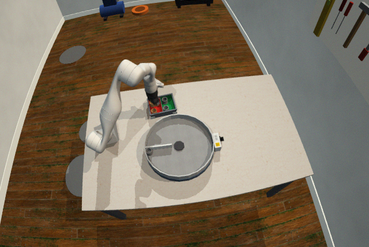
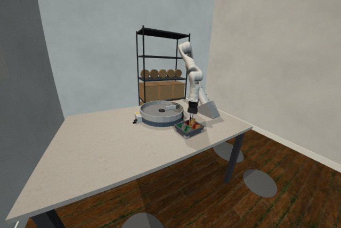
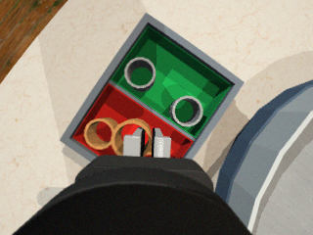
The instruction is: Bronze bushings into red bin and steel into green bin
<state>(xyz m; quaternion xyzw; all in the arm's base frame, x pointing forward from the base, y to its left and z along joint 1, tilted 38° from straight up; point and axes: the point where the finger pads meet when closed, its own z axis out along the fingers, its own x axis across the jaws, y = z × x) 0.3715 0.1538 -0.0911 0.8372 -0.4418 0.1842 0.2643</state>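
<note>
Right now the bin is 7 cm below my hand, 3 cm ahead of it and 1 cm to the left of it. From my hand the other things lie so: grey turntable: 33 cm to the right, 8 cm ahead, 4 cm below.
</note>
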